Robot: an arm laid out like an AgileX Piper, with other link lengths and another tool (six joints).
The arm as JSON. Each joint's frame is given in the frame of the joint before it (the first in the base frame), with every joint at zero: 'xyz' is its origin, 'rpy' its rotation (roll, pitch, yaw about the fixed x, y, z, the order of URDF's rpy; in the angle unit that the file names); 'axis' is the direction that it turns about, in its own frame. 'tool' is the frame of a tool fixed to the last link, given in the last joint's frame.
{
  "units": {
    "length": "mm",
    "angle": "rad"
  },
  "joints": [
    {
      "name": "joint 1",
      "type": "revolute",
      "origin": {
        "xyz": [
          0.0,
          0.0,
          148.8
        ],
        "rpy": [
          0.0,
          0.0,
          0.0
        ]
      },
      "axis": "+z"
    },
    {
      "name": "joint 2",
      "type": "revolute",
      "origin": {
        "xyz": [
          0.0,
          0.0,
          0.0
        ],
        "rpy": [
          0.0,
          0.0,
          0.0
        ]
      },
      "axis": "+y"
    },
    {
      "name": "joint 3",
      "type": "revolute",
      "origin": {
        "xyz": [
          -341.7,
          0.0,
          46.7
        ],
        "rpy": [
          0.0,
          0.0,
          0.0
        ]
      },
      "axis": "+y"
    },
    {
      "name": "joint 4",
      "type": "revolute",
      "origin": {
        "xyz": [
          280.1,
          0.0,
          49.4
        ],
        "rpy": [
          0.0,
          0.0,
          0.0
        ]
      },
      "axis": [
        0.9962,
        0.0,
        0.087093
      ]
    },
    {
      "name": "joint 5",
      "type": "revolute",
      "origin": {
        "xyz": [
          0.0,
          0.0,
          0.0
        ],
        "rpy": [
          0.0,
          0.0,
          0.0
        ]
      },
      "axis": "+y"
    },
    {
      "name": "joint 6",
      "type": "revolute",
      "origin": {
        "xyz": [
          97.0,
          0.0,
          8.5
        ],
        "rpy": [
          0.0,
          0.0,
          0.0
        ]
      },
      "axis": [
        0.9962,
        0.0,
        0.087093
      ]
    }
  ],
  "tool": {
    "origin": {
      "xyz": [
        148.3,
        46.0,
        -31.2
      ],
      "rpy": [
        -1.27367,
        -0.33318,
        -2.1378
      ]
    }
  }
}
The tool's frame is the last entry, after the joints.
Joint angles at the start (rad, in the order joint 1, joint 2, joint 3, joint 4, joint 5, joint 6):
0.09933 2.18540 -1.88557 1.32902 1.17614 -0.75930
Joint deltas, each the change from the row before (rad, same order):
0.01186 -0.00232 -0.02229 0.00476 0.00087 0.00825
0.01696 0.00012 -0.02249 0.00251 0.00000 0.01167
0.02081 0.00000 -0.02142 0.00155 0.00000 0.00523
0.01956 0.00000 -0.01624 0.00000 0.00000 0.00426
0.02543 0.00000 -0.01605 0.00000 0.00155 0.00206
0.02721 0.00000 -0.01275 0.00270 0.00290 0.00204
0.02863 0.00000 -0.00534 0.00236 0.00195 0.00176
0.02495 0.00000 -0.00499 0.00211 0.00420 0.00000
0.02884 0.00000 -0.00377 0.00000 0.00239 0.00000
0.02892 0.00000 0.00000 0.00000 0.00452 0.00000
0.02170 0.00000 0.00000 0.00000 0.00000 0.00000
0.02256 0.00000 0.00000 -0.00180 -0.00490 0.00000
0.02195 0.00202 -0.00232 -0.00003 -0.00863 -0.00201
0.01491 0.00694 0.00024 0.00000 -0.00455 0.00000
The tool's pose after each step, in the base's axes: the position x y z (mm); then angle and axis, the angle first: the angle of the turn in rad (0 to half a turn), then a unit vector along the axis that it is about. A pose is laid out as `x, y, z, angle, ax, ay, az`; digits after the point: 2 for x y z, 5 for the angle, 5 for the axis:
510.87, 300.66, 312.77, 2.07956, -0.86228, 0.48714, -0.13843
507.84, 309.86, 320.93, 2.06564, -0.86598, 0.48068, -0.13796
503.02, 320.77, 328.25, 2.05046, -0.87169, 0.47007, -0.13849
497.83, 330.80, 333.56, 2.03931, -0.87708, 0.46016, -0.13778
489.92, 343.56, 338.73, 2.02663, -0.88455, 0.44639, -0.13530
480.47, 357.05, 343.54, 2.01358, -0.89220, 0.43268, -0.12952
469.90, 370.83, 345.92, 2.00535, -0.89953, 0.41987, -0.12065
459.74, 382.47, 348.05, 1.99753, -0.90646, 0.40704, -0.11247
448.13, 395.52, 349.26, 1.99193, -0.91381, 0.39266, -0.10376
435.40, 408.08, 349.33, 1.98904, -0.92113, 0.37809, -0.09255
426.44, 417.43, 349.33, 1.98710, -0.92576, 0.36831, -0.08554
418.10, 427.16, 348.82, 1.98649, -0.92968, 0.35939, -0.08085
411.18, 436.98, 348.19, 1.98367, -0.93280, 0.35178, -0.07832
406.95, 443.92, 344.23, 1.98740, -0.93462, 0.34814, -0.07272

